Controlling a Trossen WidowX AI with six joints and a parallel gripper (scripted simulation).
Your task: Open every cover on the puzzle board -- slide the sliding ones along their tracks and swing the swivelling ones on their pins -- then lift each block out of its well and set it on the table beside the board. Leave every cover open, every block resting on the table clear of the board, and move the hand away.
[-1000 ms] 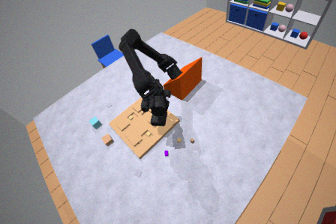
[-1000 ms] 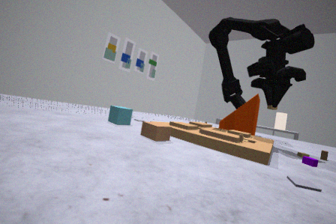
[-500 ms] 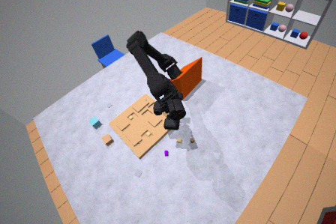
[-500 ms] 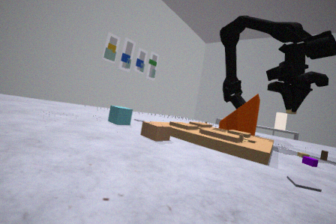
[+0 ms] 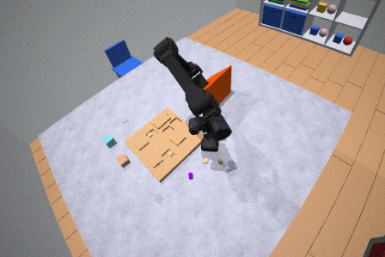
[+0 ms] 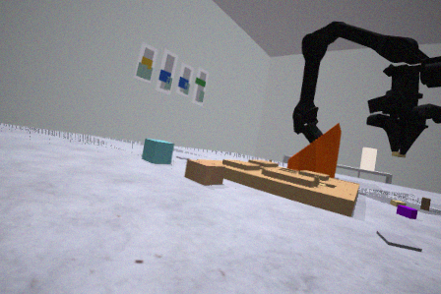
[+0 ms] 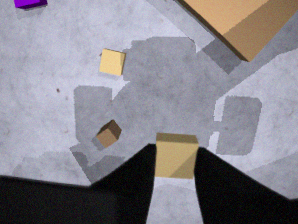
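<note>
Right now the small brown block is 100 mm below my gripper tip, 60 mm to the left of it and 20 mm ahead of it. Also, from my gripper tip: cyan block: 400 mm to the right, 360 mm ahead, 90 mm below; tan puzzle board: 220 mm to the right, 150 mm ahead, 90 mm below; purple block: 150 mm ahead, 100 mm below, 20 mm to the left.
</note>
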